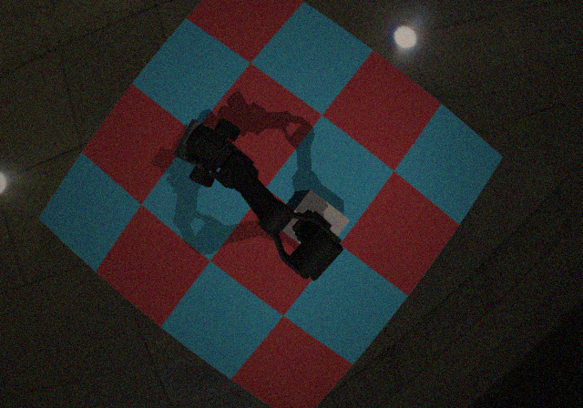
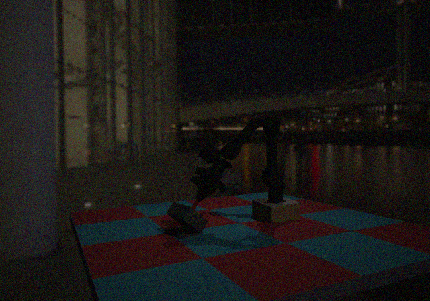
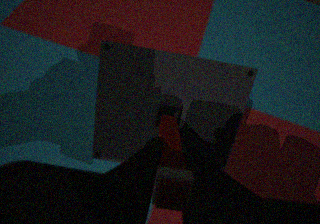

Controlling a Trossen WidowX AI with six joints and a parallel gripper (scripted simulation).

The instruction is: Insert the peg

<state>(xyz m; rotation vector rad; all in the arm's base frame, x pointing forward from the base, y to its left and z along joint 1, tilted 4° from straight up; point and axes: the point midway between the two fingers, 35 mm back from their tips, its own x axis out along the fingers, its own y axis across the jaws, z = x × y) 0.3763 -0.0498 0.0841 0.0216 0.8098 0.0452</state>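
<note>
My gripper tip is 50 mm short of the grey sloped panel and 60 mm above it. The rest, counted from my gripper tip: red peg (10 mm behind, 10 mm above).
</note>
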